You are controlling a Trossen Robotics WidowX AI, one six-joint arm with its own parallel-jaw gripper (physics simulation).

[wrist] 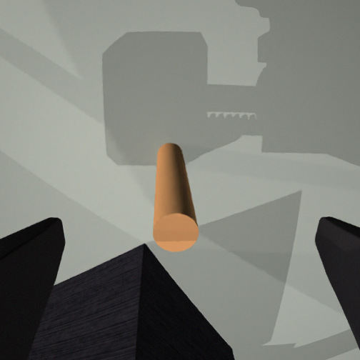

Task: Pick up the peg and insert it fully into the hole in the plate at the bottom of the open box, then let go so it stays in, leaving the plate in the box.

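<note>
An orange cylindrical peg stands upright on the grey-green surface near the middle of the wrist view, its flat round top facing the camera. My gripper is open wide, with one black finger at the left edge and one at the right edge. The peg's top shows between the two fingertips, nearer the left one, and neither finger touches it. The open box and the plate with the hole do not show in this view.
A large black block-like body with a pointed corner rises at the lower left, behind the left finger and just below the peg in the view. Broad shadows, including the gripper's blocky outline, lie across the pale surface.
</note>
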